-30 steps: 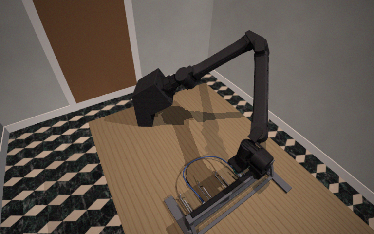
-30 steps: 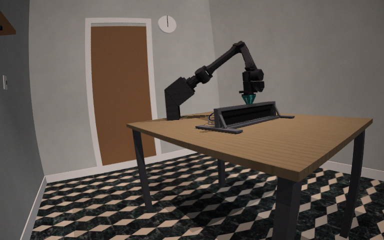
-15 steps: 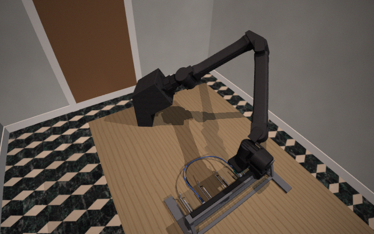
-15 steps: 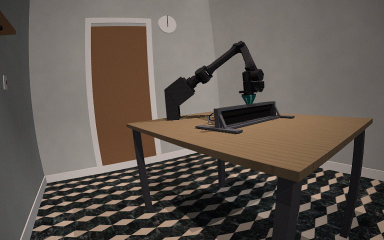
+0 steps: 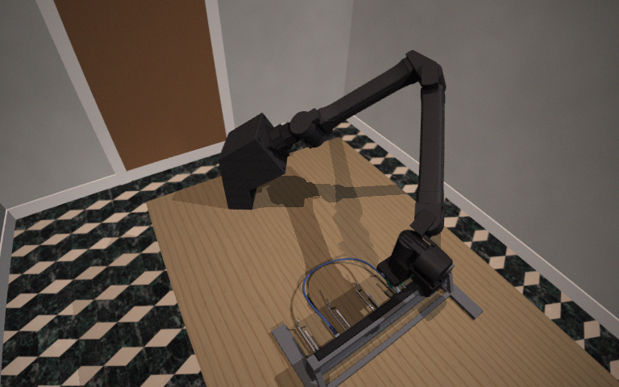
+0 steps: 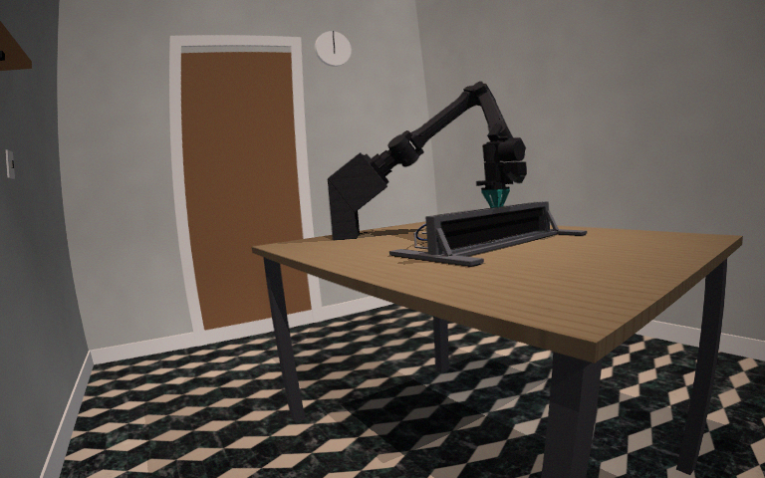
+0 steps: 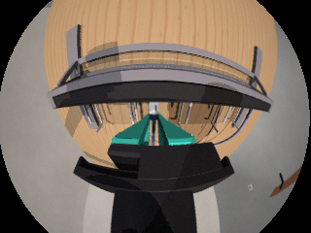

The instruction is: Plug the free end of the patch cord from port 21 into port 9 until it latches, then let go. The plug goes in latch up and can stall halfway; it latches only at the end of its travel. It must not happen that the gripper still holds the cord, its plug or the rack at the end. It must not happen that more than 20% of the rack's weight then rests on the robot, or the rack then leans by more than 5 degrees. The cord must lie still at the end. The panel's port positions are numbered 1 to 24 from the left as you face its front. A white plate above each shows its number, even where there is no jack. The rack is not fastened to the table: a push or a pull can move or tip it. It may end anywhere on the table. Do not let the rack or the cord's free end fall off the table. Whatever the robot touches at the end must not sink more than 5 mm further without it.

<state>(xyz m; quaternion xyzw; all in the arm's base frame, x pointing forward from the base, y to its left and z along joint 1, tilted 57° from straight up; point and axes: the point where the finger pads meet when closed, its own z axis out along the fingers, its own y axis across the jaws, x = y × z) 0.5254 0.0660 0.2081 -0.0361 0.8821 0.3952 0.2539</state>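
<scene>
Now: hand 2 cm short of the plug and 1 cm to the right of it.
</scene>
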